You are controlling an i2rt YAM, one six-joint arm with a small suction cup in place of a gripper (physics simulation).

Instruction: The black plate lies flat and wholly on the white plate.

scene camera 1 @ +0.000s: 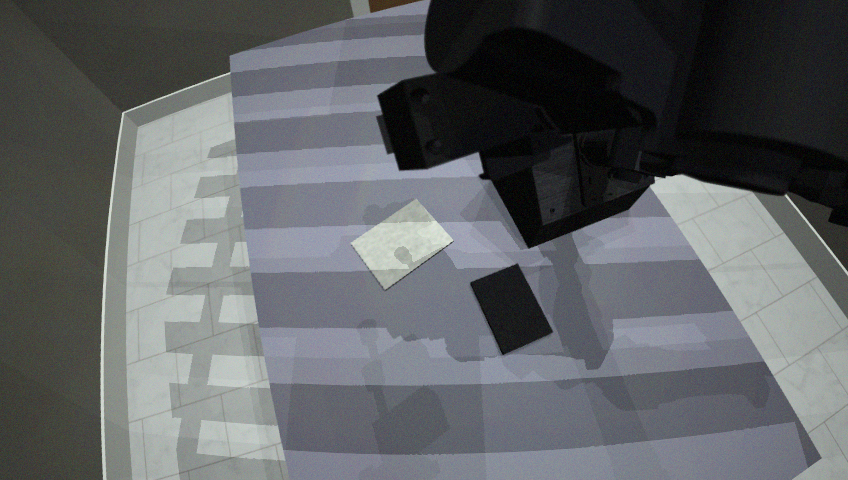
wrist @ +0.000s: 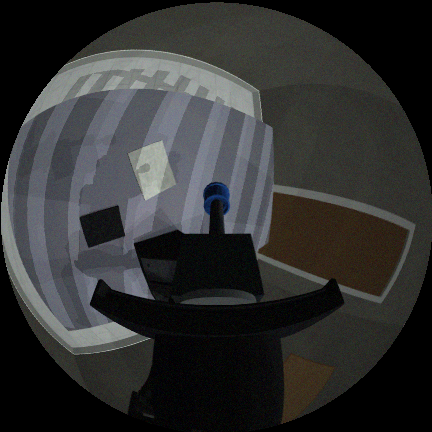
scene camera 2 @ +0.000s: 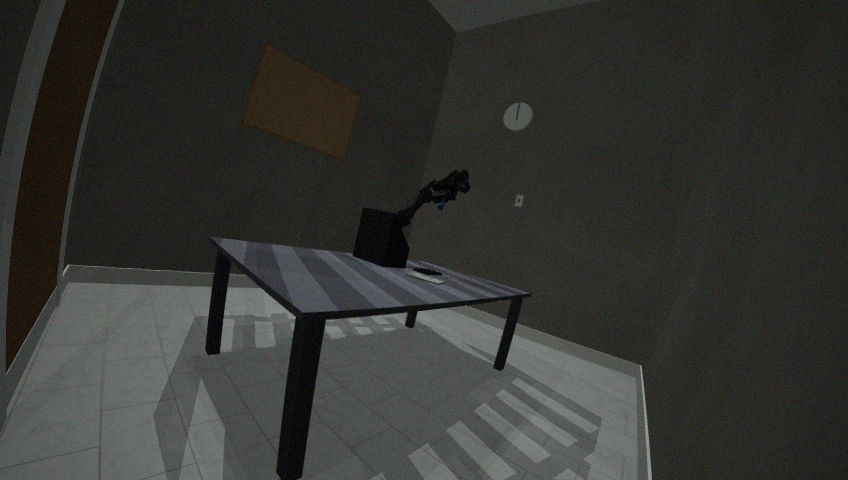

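The black plate lies flat on the striped table. The white plate lies flat on the table beside it, and the two plates are apart. Nothing lies on the white plate; a small shadow falls on it. My gripper, a blue suction cup, hangs high above the table with nothing on it. In the first scene view the cup itself does not show, and the dark arm fills the upper right.
The striped table bears a black box-like base, which stands close to the plates. The arm rises from this base. Walls stand beyond the table.
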